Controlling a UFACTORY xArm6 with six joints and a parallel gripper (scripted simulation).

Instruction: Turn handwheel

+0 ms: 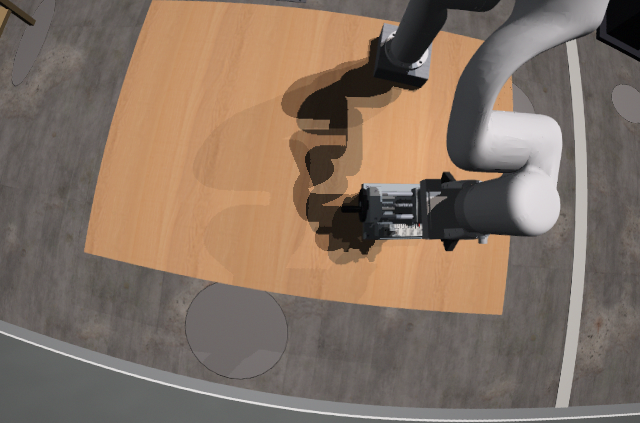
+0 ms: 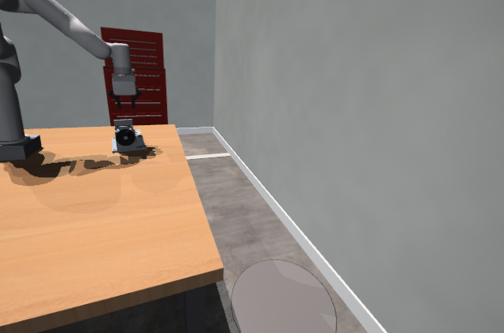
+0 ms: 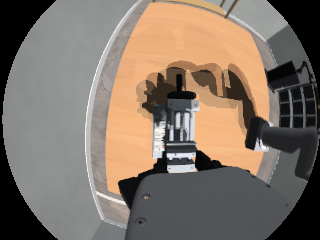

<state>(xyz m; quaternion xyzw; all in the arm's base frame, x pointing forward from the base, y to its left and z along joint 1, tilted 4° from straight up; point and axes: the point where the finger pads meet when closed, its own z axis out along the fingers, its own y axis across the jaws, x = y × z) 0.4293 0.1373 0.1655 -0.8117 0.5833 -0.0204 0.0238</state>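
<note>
Right now my hand is 3 cm short of the black handwheel, 14 cm to the left of it and 11 cm above it. The rest, counted from my hand: stop 2 cm behind, 1 cm to the left, 11 cm below.
</note>
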